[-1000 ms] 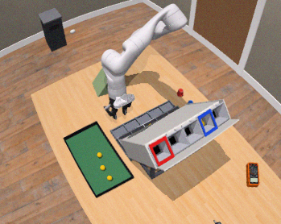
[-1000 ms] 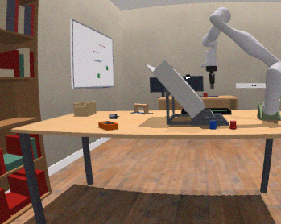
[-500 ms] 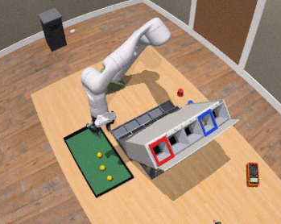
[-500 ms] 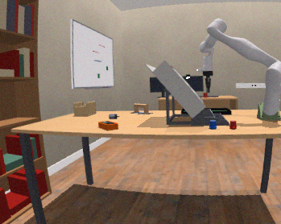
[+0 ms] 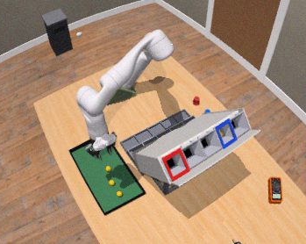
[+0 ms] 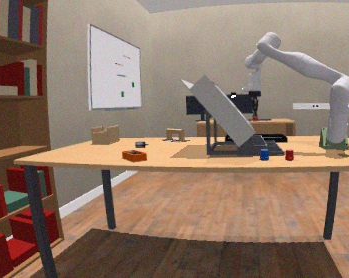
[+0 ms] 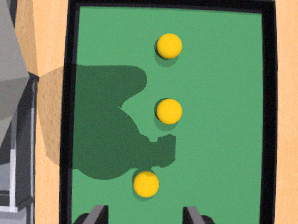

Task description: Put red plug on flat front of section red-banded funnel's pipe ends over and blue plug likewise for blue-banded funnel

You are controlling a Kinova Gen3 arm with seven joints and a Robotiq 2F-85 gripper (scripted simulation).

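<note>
Now: hand 2 cm to the left of the green marble tray and 15 cm above it. Also, from my hand: black object (65 cm ahead, 19 cm to the left, 14 cm below); orange multimeter (59 cm ahead, 52 cm to the left, 14 cm below).
</note>
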